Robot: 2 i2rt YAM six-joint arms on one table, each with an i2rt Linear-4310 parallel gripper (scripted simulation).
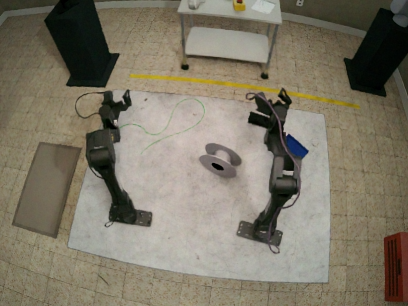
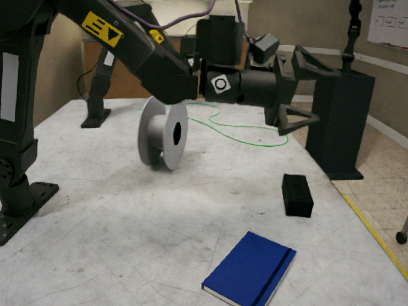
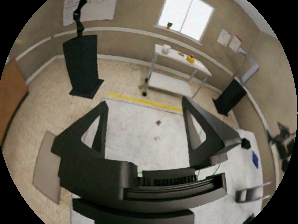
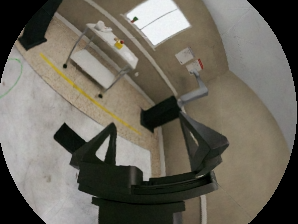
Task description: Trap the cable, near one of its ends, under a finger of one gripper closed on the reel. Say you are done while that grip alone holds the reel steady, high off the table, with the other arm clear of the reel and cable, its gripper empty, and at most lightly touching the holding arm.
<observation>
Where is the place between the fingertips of my right gripper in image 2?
At 329, 98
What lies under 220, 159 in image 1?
A grey reel.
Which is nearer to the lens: the grey reel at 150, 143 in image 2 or the black block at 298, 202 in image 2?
The black block.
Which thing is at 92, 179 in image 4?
My right gripper.
</observation>
